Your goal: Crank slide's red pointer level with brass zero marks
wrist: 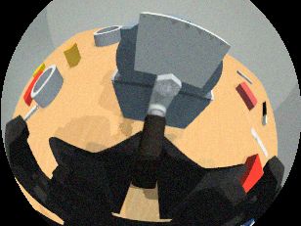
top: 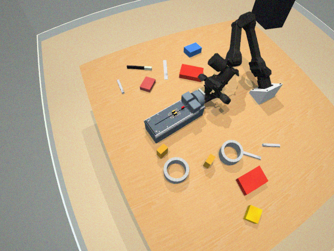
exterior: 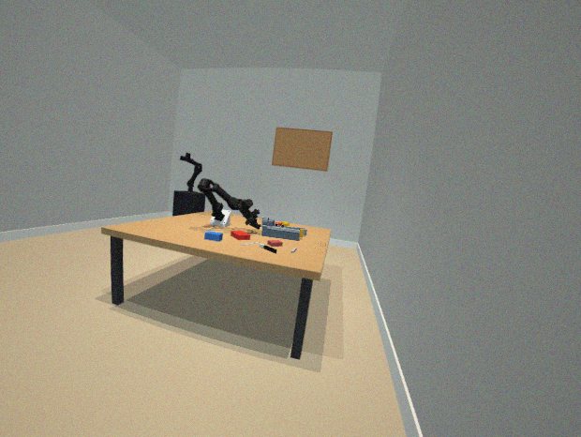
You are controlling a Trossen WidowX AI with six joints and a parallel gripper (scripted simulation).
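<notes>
My gripper tip is 120 mm short of the red pointer, 20 mm to the right of it and 50 mm below it. Also, from my gripper tip: red block 200 mm ahead, 210 mm to the right, 20 mm below; then blue block 130 mm behind, 370 mm to the right, 20 mm below; then dark crank handle 20 mm behind, 20 mm above.
</notes>
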